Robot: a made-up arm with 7 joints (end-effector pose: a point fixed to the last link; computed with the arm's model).
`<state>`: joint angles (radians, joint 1 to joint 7).
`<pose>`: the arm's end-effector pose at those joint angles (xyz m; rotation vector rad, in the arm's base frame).
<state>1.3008 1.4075 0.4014 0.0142 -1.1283 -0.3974 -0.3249</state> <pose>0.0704 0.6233 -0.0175 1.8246 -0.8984 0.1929</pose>
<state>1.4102 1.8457 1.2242 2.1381 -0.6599 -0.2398 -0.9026</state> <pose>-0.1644 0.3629 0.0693 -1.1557 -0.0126 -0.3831</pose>
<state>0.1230 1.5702 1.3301 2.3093 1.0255 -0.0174 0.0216</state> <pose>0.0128 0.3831 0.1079 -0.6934 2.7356 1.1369</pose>
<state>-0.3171 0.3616 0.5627 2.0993 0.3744 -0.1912 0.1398</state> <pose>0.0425 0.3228 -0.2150 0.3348 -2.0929 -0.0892</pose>
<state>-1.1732 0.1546 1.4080 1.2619 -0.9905 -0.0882 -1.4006</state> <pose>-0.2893 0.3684 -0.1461 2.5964 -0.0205 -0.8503</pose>
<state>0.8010 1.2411 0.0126 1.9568 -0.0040 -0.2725 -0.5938</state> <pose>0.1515 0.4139 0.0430 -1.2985 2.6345 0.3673</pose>
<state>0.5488 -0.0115 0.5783 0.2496 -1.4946 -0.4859 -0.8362</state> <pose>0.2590 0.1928 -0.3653 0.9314 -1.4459 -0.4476</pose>
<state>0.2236 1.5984 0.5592 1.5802 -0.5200 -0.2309 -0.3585</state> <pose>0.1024 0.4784 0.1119 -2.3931 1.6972 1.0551</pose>
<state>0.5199 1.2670 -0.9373 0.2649 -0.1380 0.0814 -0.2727</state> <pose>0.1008 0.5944 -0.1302 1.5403 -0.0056 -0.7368</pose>
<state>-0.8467 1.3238 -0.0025 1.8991 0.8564 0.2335 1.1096</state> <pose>0.0450 0.4268 -0.1461 -1.0900 -0.2555 -0.8480</pose>
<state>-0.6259 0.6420 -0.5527 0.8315 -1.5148 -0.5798 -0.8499</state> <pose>-0.1342 0.3738 -0.3435 -0.0995 -1.0990 -1.9303</pose>
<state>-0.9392 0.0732 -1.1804 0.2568 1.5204 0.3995 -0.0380</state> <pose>-0.3529 0.1763 -0.2758 -0.0568 1.2600 0.3729</pose>
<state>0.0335 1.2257 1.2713 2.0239 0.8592 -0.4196 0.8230</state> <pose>0.0377 0.4463 0.0392 0.8906 -2.5183 -1.6156</pose>
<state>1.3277 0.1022 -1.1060 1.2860 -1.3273 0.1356 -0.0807</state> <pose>0.3612 0.0878 -0.0244 -1.6964 1.8676 1.4747</pose>
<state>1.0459 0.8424 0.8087 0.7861 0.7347 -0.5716 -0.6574</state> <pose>0.2224 0.5326 -0.0457 -0.4632 1.9483 -2.1959</pose>
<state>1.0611 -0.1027 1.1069 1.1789 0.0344 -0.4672 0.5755</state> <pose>0.3533 0.2621 -0.1278 0.1038 -2.5898 0.7468</pose>
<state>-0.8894 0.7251 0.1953 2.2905 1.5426 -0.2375 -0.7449</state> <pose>-0.0409 0.3315 -0.1729 -0.1677 -0.9892 1.0163</pose>
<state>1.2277 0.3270 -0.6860 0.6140 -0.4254 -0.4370 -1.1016</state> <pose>0.4166 0.2635 -0.0792 1.2854 -2.4816 -0.0310</pose>
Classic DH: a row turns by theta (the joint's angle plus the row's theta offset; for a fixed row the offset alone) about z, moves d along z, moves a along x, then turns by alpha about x. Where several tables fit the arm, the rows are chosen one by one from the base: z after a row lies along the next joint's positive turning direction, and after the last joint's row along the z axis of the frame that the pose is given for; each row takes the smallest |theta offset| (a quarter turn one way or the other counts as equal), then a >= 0, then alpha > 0; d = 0 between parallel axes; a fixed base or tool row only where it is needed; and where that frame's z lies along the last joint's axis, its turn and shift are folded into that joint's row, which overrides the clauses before.
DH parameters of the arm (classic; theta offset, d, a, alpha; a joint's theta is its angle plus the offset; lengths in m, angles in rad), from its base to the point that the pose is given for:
base (fixed): 0 0 0 1.5708
joint 1: 1.5708 -0.1781 0 1.5708
joint 2: 1.5708 0 0 1.5708
joint 3: 1.5708 -0.304 0 1.5708
joint 4: 0 0 0 -1.5708
joint 5: 0 -0.1471 0 -1.5708
joint 6: -1.5708 0 0 1.5708
joint 7: 1.5708 0 0 1.5708
tool (fixed): -1.5708 0 0 0

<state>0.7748 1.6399 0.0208 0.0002 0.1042 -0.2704 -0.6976</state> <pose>-0.0218 0.6281 0.0223 2.2562 -0.7460 0.9035</pose>
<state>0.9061 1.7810 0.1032 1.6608 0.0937 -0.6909 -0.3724</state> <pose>0.0305 0.4593 0.1612 -1.5633 2.0787 0.9661</pose>
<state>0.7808 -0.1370 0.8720 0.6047 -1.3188 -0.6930 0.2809</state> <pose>0.3407 0.1835 -0.2674 0.2824 -1.6380 -0.6784</pose>
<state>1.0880 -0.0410 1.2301 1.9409 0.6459 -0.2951 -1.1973</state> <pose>0.2479 0.2970 -0.0782 0.3001 1.0547 -2.4809</pose>
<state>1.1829 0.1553 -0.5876 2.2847 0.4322 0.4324 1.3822</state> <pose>0.2338 0.1493 0.0044 0.7583 1.4147 2.6077</pose>
